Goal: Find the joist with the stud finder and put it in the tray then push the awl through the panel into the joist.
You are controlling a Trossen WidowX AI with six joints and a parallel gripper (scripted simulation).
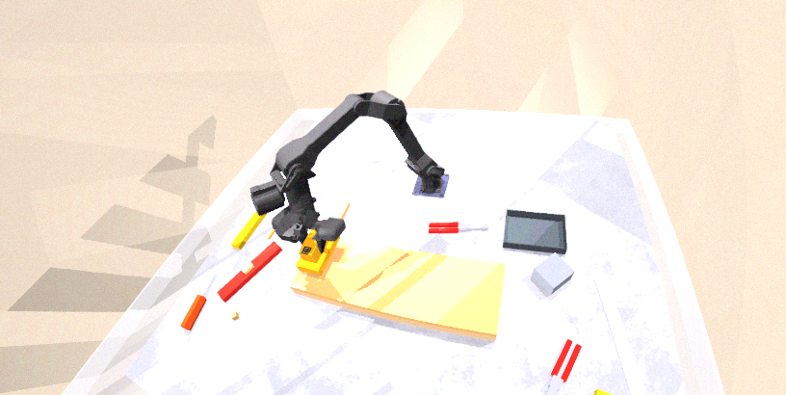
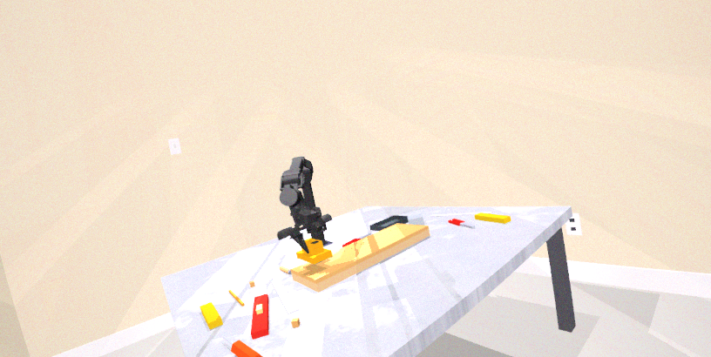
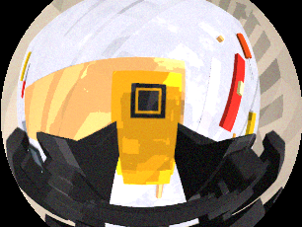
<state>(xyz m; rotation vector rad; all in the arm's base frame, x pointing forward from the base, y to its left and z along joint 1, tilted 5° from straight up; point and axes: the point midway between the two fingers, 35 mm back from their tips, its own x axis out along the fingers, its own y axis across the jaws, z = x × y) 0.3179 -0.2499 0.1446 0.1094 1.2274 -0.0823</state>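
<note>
Now: gripper tip 550 mm to the right of the dark tray, 160 mm past it and 80 mm above it. From my gripper tip the other things lie so: square light: 30 mm above, 20 mm ahead; stud finder: 20 mm above, 10 mm ahead; awl: 170 mm behind, 90 mm below, 20 mm to the right.
</note>
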